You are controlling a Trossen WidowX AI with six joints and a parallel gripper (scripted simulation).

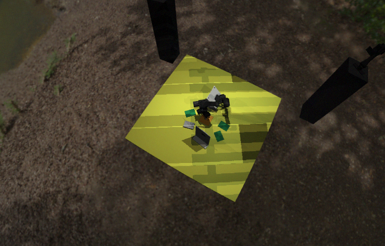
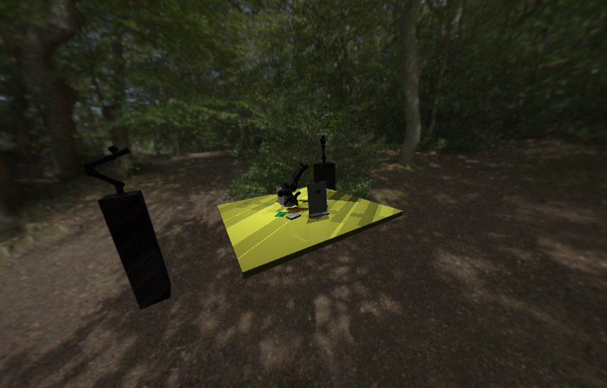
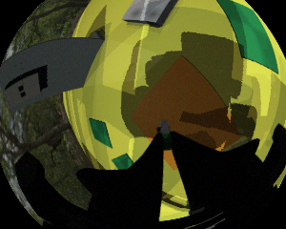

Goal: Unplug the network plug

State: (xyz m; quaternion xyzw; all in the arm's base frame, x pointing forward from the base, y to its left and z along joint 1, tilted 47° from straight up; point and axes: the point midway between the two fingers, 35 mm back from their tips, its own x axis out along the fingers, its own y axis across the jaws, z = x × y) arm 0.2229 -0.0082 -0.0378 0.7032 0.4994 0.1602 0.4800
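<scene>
Now: the orange marked square 4 cm below my gripper tip and 1 cm behind it. The rest, counted from my gripper tip: upright panel: 24 cm ahead, 9 cm above, 7 cm to the left; grey plate: 14 cm ahead, 13 cm to the right, 3 cm below.
</scene>
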